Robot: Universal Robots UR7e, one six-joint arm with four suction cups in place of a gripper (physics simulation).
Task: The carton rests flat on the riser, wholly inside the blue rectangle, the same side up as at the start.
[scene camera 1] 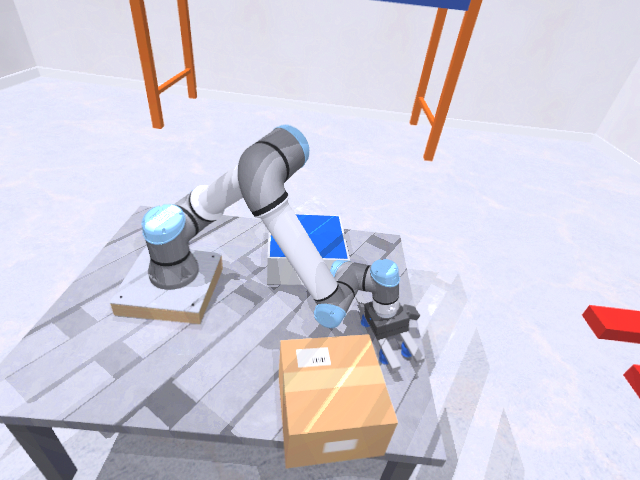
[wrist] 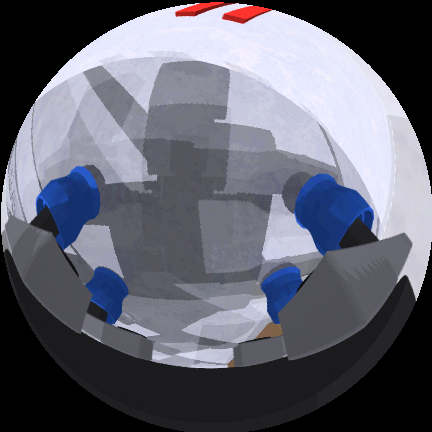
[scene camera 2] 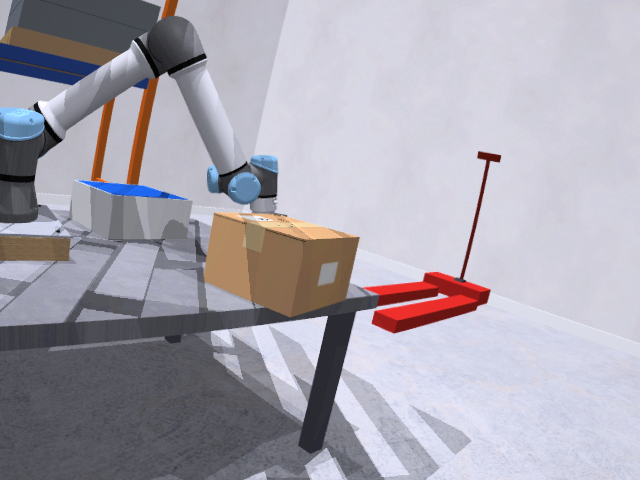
Scene:
a cardboard carton (scene camera 1: 335, 406): on the table
a riser with blue rectangle (scene camera 2: 115, 211): on the table

